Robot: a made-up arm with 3 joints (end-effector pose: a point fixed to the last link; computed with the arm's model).
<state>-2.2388 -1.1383 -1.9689</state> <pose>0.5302 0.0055 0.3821 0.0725 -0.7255 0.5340 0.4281</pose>
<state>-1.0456 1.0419 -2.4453</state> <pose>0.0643 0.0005 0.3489 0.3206 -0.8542 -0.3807 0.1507</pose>
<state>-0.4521 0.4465 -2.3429</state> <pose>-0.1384 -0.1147 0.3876 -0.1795 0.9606 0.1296 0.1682</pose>
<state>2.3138 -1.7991 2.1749</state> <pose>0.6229 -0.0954 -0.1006 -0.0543 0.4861 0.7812 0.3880</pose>
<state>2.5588 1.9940 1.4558</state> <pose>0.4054 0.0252 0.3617 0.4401 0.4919 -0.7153 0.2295</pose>
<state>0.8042 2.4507 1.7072</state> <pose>0.1072 0.1554 -0.3955 0.4105 -0.3219 0.8466 0.1049</pose>
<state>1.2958 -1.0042 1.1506</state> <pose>0.2632 0.0641 -0.6012 0.0349 -0.8241 -0.4800 0.2986</pose>
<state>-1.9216 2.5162 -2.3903</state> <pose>0.2928 0.1878 0.3399 0.2210 -0.2564 -0.9255 0.1699</pose>
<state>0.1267 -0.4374 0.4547</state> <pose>-0.7319 0.0198 -0.3279 -0.0354 -0.2798 -0.2140 0.9352</pose>
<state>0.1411 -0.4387 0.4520</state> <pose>-0.7263 0.0206 -0.3378 -0.0337 -0.2852 -0.2150 0.9334</pose>
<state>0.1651 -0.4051 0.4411</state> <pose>-0.7183 0.0078 -0.3526 -0.0277 -0.2924 -0.1993 0.9349</pose>
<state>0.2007 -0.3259 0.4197</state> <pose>-0.7057 -0.0232 -0.3729 -0.0177 -0.3012 -0.1613 0.9397</pose>
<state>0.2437 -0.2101 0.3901</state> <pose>-0.6860 -0.0695 -0.3949 -0.0077 -0.3099 -0.1046 0.9450</pose>
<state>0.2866 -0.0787 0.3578</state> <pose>-0.6594 -0.1225 -0.4131 -0.0014 -0.3164 -0.0393 0.9478</pose>
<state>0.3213 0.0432 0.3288</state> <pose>-0.6308 -0.1711 -0.4235 0.0001 -0.3193 0.0216 0.9474</pose>
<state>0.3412 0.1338 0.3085</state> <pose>-0.6086 -0.2064 -0.4257 -0.0011 -0.3185 0.0668 0.9456</pose>
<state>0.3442 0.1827 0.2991</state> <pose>-0.5991 -0.2249 -0.4217 -0.0021 -0.3148 0.0912 0.9448</pose>
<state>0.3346 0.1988 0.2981</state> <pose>-0.6006 -0.2308 -0.4145 -0.0018 -0.3096 0.0992 0.9457</pose>
